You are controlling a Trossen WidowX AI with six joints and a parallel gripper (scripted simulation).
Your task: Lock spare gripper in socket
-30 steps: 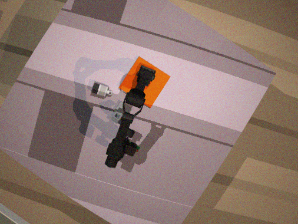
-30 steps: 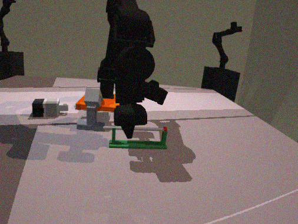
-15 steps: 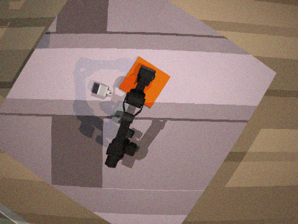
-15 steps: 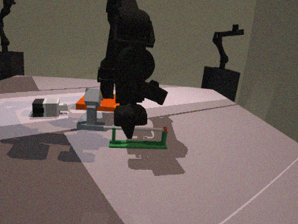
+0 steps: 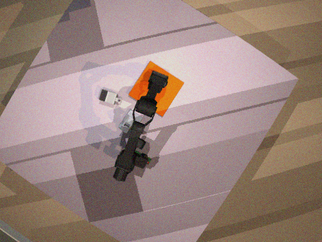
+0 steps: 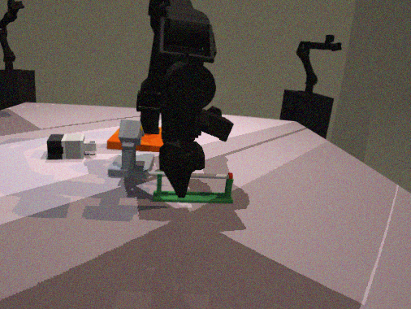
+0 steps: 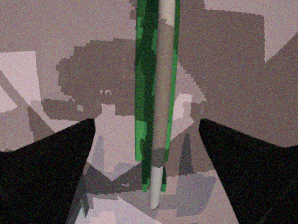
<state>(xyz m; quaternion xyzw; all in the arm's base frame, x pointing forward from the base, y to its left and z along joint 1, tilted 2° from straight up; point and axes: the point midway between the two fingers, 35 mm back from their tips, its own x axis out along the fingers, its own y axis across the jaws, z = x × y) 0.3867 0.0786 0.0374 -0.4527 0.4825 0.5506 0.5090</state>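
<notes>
Now: the green rack 2 cm to the left of my gripper tip. The rest, counted from my gripper tip: grey mount 11 cm behind, 10 cm to the right, 3 cm above; spare gripper 19 cm behind, 25 cm to the right.
</notes>
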